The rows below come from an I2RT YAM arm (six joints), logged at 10 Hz.
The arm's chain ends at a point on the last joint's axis. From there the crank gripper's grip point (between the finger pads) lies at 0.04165 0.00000 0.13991 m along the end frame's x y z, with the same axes.
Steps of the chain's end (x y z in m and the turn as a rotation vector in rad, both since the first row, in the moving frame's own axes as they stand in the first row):
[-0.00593 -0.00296 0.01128 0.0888 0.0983 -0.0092]
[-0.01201 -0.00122 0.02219 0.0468 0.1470 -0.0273]
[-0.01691 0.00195 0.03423 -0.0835 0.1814 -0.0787]
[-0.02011 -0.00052 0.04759 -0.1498 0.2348 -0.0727]
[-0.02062 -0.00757 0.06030 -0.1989 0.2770 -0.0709]
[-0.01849 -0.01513 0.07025 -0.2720 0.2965 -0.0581]
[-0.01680 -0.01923 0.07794 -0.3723 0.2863 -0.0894]
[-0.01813 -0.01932 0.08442 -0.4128 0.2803 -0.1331]
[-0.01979 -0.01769 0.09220 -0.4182 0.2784 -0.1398]
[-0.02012 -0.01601 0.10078 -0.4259 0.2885 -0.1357]
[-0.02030 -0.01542 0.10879 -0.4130 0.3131 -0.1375]
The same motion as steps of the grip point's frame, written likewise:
[0.00752 -0.01561 0.00596 0.0888 0.0983 -0.0092]
[0.00792 -0.00901 0.01440 0.0468 0.1470 -0.0273]
[0.00792 0.00898 0.02409 -0.0835 0.1814 -0.0787]
[0.01180 0.01525 0.03278 -0.1498 0.2348 -0.0727]
[0.01665 0.01431 0.04123 -0.1989 0.2770 -0.0709]
[0.02108 0.01669 0.04739 -0.2720 0.2965 -0.0581]
[0.02219 0.02338 0.05201 -0.3723 0.2863 -0.0894]
[0.02116 0.02569 0.05734 -0.4128 0.2803 -0.1331]
[0.01944 0.02761 0.06505 -0.4182 0.2784 -0.1398]
[0.02025 0.03024 0.07242 -0.4259 0.2885 -0.1357]
[0.02294 0.02861 0.07918 -0.4130 0.3131 -0.1375]

